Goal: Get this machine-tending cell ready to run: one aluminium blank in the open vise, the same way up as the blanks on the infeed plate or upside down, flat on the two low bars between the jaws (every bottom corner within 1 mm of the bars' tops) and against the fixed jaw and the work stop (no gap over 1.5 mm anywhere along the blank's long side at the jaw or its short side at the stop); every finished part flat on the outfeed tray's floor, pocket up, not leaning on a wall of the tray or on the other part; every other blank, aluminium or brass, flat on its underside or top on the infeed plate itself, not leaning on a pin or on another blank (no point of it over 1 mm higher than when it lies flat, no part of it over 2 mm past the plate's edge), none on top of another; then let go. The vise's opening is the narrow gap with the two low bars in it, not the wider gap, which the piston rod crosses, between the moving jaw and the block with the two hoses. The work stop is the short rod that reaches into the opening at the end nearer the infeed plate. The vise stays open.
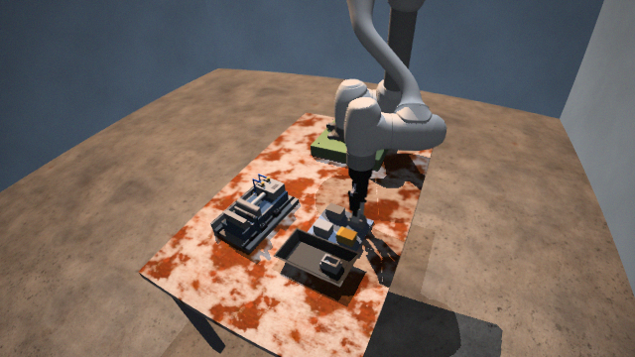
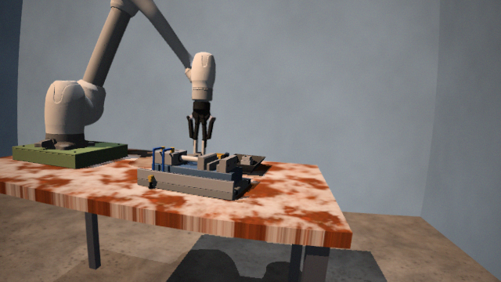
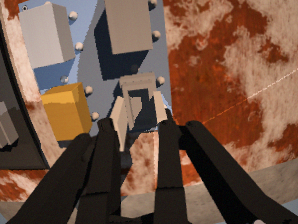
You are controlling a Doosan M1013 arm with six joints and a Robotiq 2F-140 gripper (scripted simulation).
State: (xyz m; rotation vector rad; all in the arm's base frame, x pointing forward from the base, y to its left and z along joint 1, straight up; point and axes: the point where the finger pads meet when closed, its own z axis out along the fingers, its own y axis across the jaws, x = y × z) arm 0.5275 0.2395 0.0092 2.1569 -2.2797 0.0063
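Right now my hand is 60 mm above the infeed plate, 50 mm to the left of it and 40 mm short of it. From my hand the other things lie so: brass blank: 90 mm ahead, 40 mm below; then aluminium blank: 100 mm to the right, 90 mm ahead, 40 mm below; then piston rod: 360 mm to the right, 100 mm ahead, 10 mm above.
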